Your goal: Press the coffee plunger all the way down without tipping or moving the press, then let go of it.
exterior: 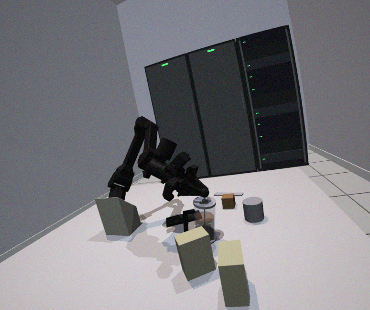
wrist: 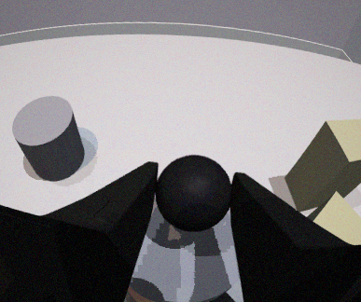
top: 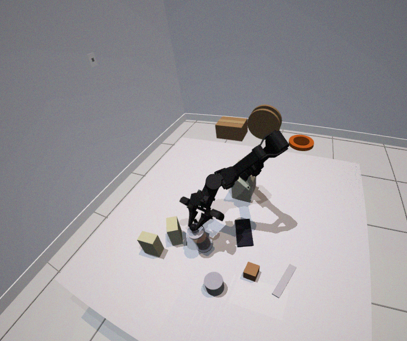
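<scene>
Right now the glass coffee press is 40 mm behind my gripper tip and 80 mm below it. The rest, counted from my gripper tip: grey strip (390 mm to the left, 170 mm below); then small brown cube (20 mm ahead, 250 mm to the left, 150 mm below); then black flat slab (160 mm behind, 150 mm to the left, 170 mm below).
</scene>
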